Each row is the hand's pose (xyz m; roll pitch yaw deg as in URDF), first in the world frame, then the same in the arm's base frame.
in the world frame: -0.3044 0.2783 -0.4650 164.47 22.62 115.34
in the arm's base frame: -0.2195 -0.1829 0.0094 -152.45 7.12 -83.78
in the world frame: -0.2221 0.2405 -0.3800 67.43 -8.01 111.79
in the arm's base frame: -0.3073 -0.0957 0.0195 112.18 -12.75 -107.49
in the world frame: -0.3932 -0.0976 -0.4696 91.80 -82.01 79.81
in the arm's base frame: 0.0085 0.1086 0.1200 152.90 -42.34 170.97
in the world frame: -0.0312 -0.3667 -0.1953 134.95 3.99 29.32
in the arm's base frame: -0.2652 0.5598 0.1074 152.46 45.48 -173.59
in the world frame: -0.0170 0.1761 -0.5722 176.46 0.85 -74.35
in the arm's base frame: -0.2736 0.0034 -0.2492 132.28 3.36 73.15
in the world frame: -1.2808 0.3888 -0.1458 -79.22 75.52 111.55
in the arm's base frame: 0.1024 -0.6184 0.8893 -12.43 41.61 -38.32
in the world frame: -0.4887 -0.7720 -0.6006 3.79 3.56 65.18
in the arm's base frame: 0.4605 0.6305 0.1867 42.89 27.31 -134.58
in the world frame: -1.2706 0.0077 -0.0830 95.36 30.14 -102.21
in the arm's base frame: 0.2293 -0.2653 0.9813 55.43 6.62 33.65
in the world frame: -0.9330 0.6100 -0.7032 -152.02 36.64 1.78
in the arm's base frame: 0.1609 -0.7932 0.2210 171.92 78.21 118.28
